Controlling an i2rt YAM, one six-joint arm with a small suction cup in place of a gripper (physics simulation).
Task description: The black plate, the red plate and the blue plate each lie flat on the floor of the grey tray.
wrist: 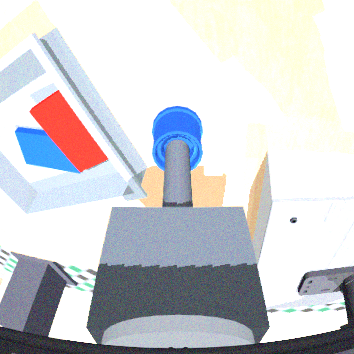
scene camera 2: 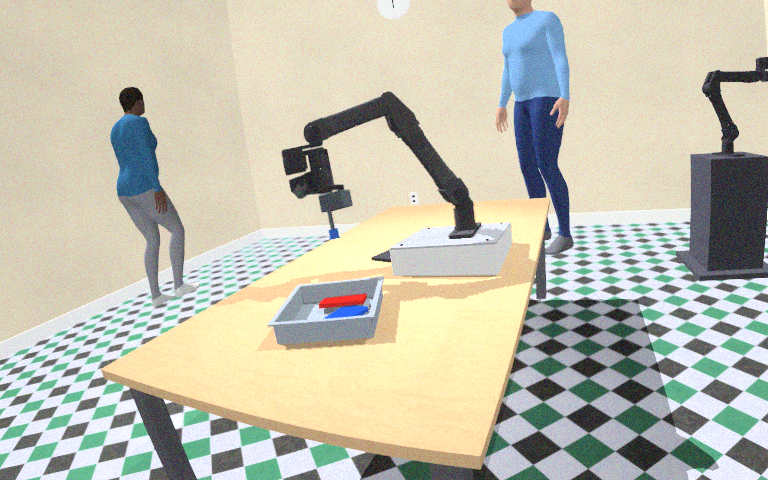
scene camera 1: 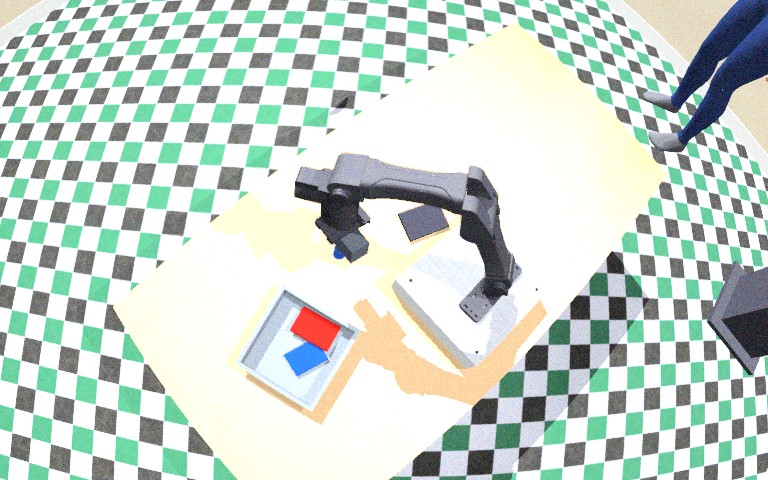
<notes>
My suction cup [scene camera 1: 350,243] holds nothing. The cup is 21 cm from the middle of a red plate [scene camera 1: 314,328]. A black plate [scene camera 1: 423,220] rests on the table. I also see a blue plate [scene camera 1: 308,355] and a grey tray [scene camera 1: 263,356].
The red plate shows as well in the wrist view [wrist: 53,113]. The blue plate shows as well in the wrist view [wrist: 37,148]. The grey tray shows as well in the wrist view [wrist: 43,65] and in scene camera 2 [scene camera 2: 299,320]. The wrist view does not show the black plate: it is out of frame.
</notes>
